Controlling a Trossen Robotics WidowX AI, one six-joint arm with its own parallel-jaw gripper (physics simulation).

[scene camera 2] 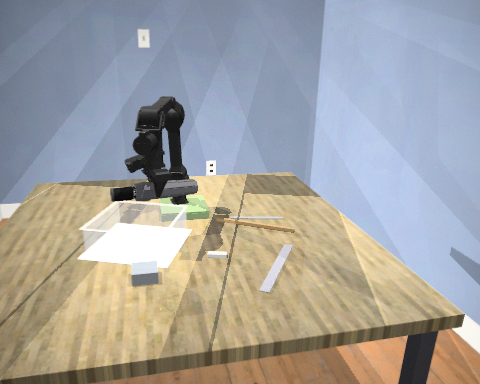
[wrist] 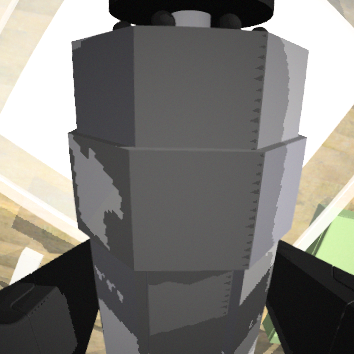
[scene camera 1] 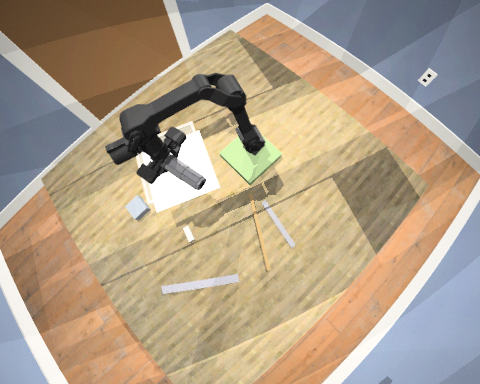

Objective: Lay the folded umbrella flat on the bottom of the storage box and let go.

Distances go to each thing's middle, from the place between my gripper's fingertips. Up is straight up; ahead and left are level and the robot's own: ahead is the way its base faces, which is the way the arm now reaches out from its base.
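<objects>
Storage box (scene camera 2: 131, 231): my hand is 120 mm above it, 10 mm past it and 60 mm to the left of it.
</objects>
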